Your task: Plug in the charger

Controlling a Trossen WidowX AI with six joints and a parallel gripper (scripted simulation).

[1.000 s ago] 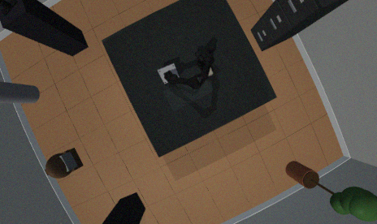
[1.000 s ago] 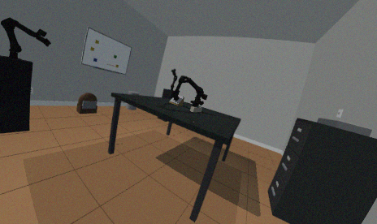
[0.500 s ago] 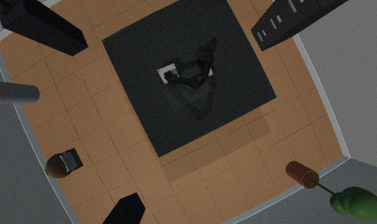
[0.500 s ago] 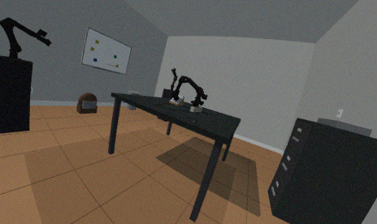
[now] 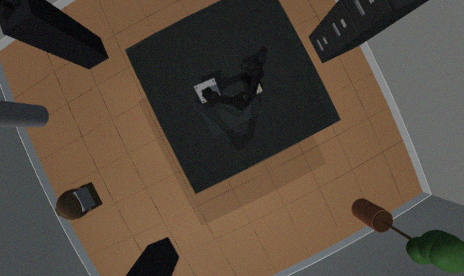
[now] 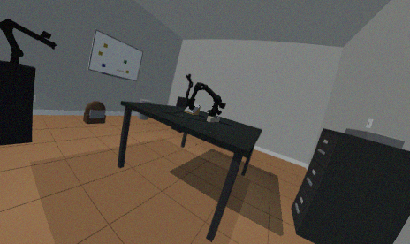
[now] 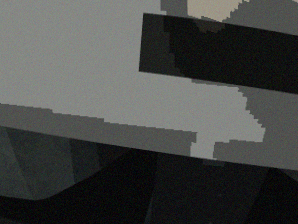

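The black two-prong charger is 2 cm ahead of my gripper tip and 1 cm above it.
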